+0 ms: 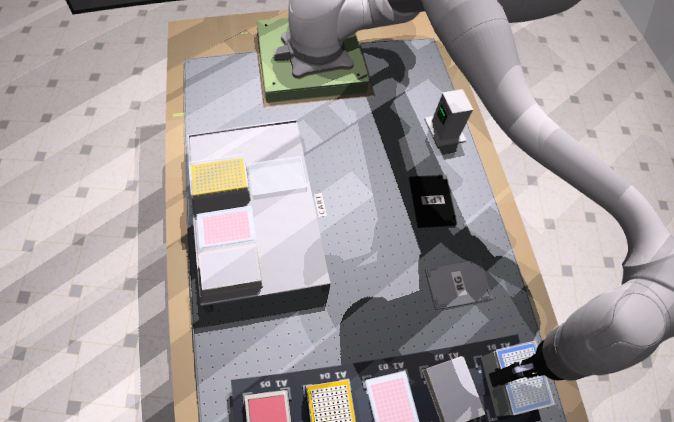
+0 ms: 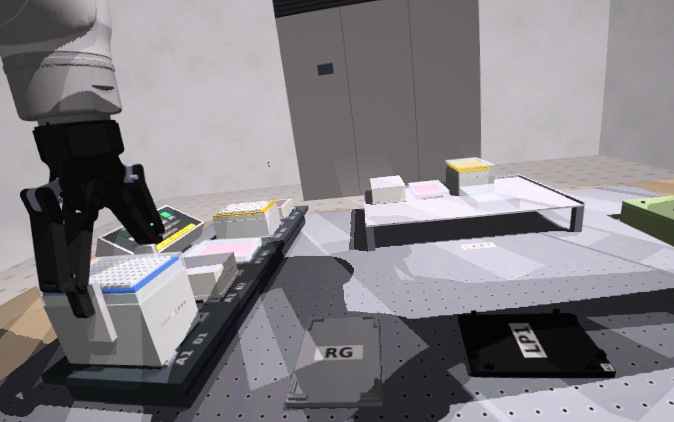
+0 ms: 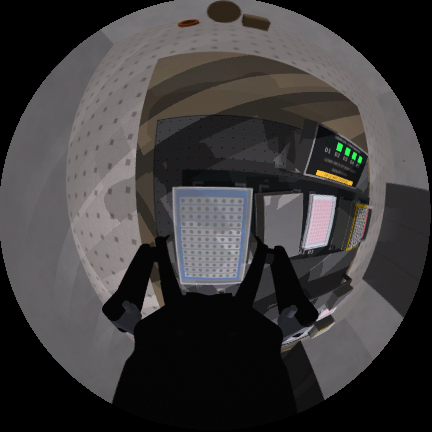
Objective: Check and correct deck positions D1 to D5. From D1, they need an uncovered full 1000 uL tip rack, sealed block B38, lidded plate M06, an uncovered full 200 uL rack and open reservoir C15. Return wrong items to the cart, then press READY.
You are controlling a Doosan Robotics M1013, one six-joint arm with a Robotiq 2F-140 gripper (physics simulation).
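Frame: origin at the arm's base, x ahead, y left, z up, level; metres.
Seen in the pictures: arm's base, link origin: (image 1: 316, 51).
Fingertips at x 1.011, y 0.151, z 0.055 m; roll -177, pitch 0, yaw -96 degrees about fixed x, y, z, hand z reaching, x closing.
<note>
Pixels of each thing's top centre, then the offset from my fingertips to it. "spot": a spot on its surface instead.
- blue-rimmed 1000 uL tip rack, top centre: (image 3: 211, 244) (image 2: 111, 266) (image 1: 526, 376) 0.005 m ahead, 0.001 m right, 0.065 m up
- grey-white block, top centre: (image 2: 186, 263) (image 3: 284, 230) (image 1: 456, 390) 0.013 m back, 0.126 m right, 0.003 m up
- pink lidded plate, top centre: (image 2: 223, 245) (image 1: 394, 405) (image 3: 322, 223) 0.023 m back, 0.253 m right, 0.022 m down
- yellow-rimmed rack, top centre: (image 1: 332, 415) (image 2: 244, 206) (image 3: 358, 227) 0.039 m back, 0.379 m right, 0.021 m up
- red reservoir, surface spot: (image 1: 267, 410) spot: 0.083 m back, 0.499 m right, 0.029 m down
- cart, top centre: (image 1: 252, 203) (image 2: 455, 194) (image 3: 313, 321) 0.543 m back, 0.431 m right, 0.028 m down
- clear lid-like item, top centre: (image 1: 277, 175) (image 2: 487, 191) 0.592 m back, 0.359 m right, 0.009 m down
- pink plate, top centre: (image 1: 225, 226) (image 2: 427, 186) (image 3: 328, 311) 0.494 m back, 0.502 m right, 0.017 m down
- pale box, top centre: (image 1: 229, 266) (image 2: 386, 181) (image 3: 341, 299) 0.387 m back, 0.510 m right, 0.008 m up
- RG, top centre: (image 2: 338, 348) (image 1: 459, 282) (image 3: 220, 295) 0.244 m back, 0.000 m left, 0.080 m down
- LP1, top centre: (image 2: 527, 332) (image 1: 433, 198) 0.470 m back, 0.017 m left, 0.074 m down
- small display, surface spot: (image 1: 457, 110) spot: 0.647 m back, 0.125 m left, 0.036 m up
- status panel, surface spot: (image 3: 332, 162) spot: 0.109 m ahead, 0.238 m right, 0.018 m up
My gripper (image 1: 519, 372) (image 2: 120, 272) (image 3: 212, 229) is shut on the blue-rimmed 1000 uL tip rack (image 1: 531, 395) (image 2: 170, 305) (image 3: 212, 225), gripped by its sides and upright at D1. It appears to rest on the dark deck strip (image 2: 125, 385). I cannot tell whether a clear cover is on it. A grey-white block (image 1: 452, 390) (image 3: 282, 225) stands at D2. A pink lidded plate (image 1: 392, 400) (image 3: 320, 220) is at D3, a yellow-rimmed rack (image 1: 330, 402) (image 2: 245, 225) at D4, and a red reservoir (image 1: 267, 410) at D5. Labels B38, M06 and C15 are unreadable.
The cart (image 1: 290, 225) (image 2: 525, 195) holds a yellow rack (image 1: 219, 176) (image 2: 470, 177), a clear lid-like item (image 1: 276, 176), a pink plate (image 1: 226, 227) and a pale box (image 1: 229, 267). Also there: RG (image 1: 442, 290), LP1 (image 1: 430, 215), a small display (image 1: 457, 110). The status panel (image 3: 332, 162) shows D2–D5 green, D1 unlit.
</note>
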